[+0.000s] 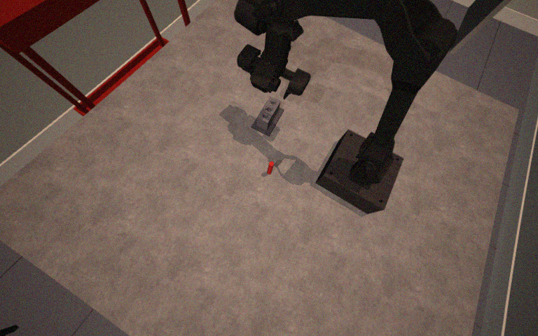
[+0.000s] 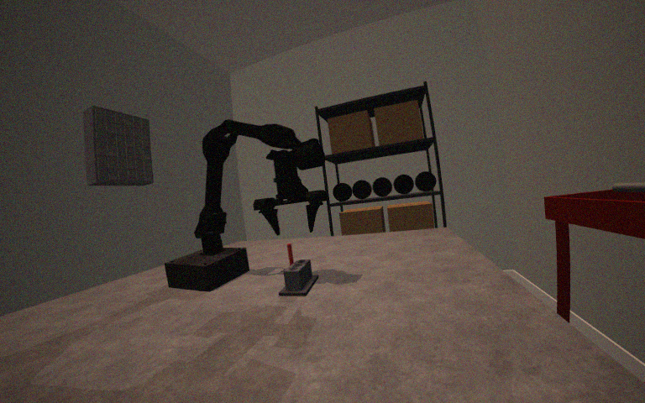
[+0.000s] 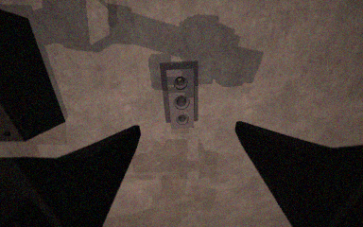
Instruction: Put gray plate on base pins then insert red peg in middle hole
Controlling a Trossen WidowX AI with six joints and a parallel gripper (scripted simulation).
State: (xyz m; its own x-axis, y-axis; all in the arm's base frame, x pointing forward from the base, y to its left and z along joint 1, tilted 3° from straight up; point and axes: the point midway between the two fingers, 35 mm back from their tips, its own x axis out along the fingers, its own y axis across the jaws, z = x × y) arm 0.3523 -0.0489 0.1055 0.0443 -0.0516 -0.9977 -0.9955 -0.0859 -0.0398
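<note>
The red peg lies 11 cm behind my gripper tip, 17 cm to the left of it and 10 cm below it. Also, from my gripper tip: flat dark base (13 cm below); gray plate (10 cm below).
</note>
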